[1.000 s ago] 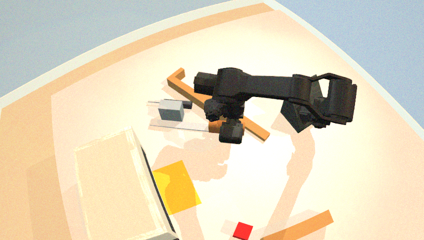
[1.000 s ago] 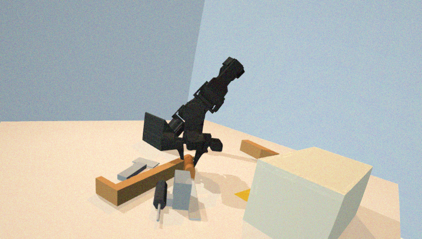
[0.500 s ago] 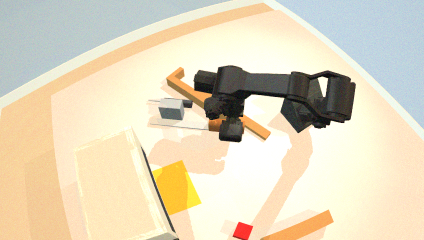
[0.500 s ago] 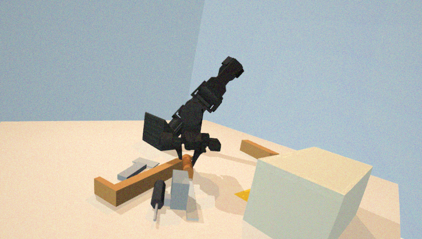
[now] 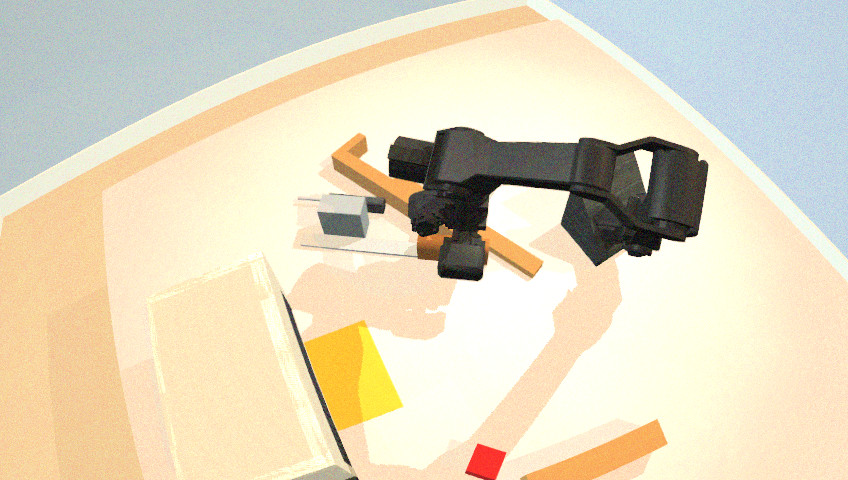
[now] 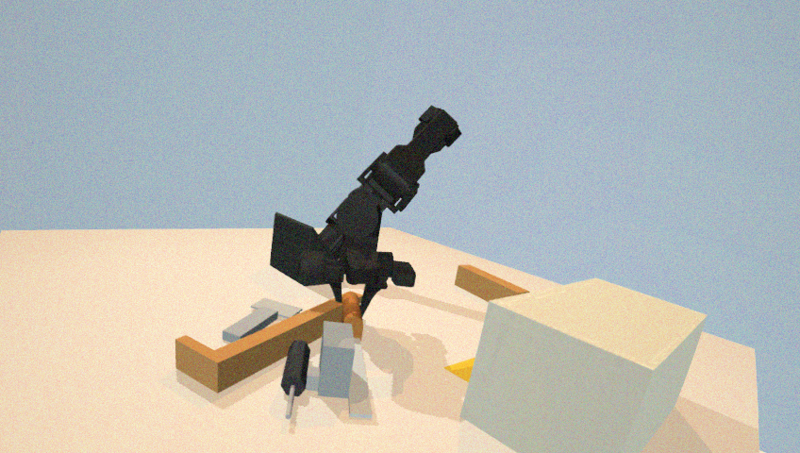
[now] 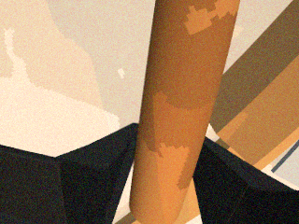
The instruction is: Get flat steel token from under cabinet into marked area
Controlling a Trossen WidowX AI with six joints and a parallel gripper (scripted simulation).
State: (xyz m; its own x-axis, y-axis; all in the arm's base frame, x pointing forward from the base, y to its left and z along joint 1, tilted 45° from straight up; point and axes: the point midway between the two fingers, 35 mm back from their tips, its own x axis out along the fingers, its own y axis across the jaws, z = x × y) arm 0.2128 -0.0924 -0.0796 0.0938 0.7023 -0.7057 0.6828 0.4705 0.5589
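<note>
Right now the long orange bar is 50 mm to the right of my gripper tip and 30 mm behind it. From my gripper tip the other things lie so: dark-handled pin tool (210 mm to the right, 120 mm ahead); small grey cube (190 mm to the right, 120 mm ahead); grey block (160 mm to the right, 130 mm ahead, 20 mm above).
</note>
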